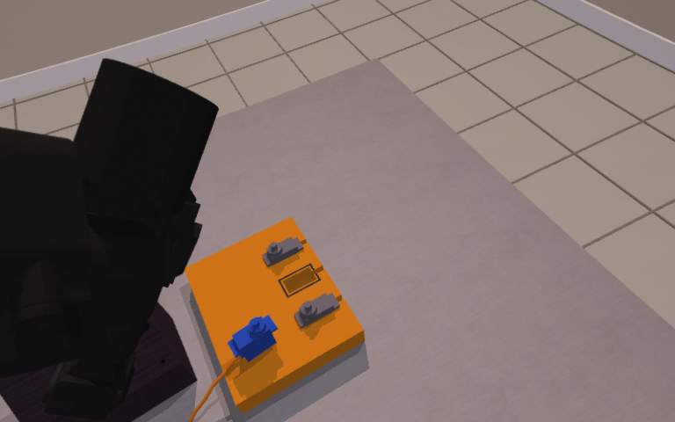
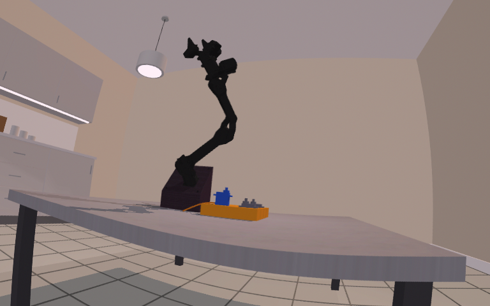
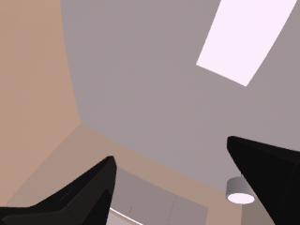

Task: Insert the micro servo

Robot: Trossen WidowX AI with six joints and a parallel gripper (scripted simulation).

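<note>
My gripper tip is 14 cm short of the orange deck, 31 cm to the right of it and 72 cm above it.
</note>
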